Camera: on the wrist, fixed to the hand. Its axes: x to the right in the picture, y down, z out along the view.
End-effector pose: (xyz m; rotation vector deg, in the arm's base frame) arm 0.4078 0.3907 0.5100 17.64 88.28 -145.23
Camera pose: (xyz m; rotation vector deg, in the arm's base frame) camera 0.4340 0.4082 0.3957 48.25 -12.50 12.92
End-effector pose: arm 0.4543 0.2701 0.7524 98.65 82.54 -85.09
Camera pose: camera 0.5698 0.2954 0.7443 56.83 -85.85 23.98
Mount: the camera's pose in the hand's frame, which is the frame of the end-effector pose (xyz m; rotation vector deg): 0.0035 0.0962 -0.0692 4.78 20.48 -174.95
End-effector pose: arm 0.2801 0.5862 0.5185 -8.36 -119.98 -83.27
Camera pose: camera 0.3432 0.5625 0.6160 -120.80 8.73 41.42
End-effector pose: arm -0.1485 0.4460 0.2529 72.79 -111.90 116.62
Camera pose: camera -0.2390 0.4836 0.1862 71.56 51.65 7.97
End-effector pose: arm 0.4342 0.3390 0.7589 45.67 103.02 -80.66
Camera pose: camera 0.4997 0.4275 0.7150 80.04 -46.84 46.41
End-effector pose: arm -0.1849 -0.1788 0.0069 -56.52 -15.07 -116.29
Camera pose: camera -0.1505 -0.2756 -0.0523 -24.47 45.69 60.67
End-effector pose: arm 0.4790 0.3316 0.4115 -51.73 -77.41 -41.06
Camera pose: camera 0.5966 0.3193 0.4032 -99.71 55.12 106.12
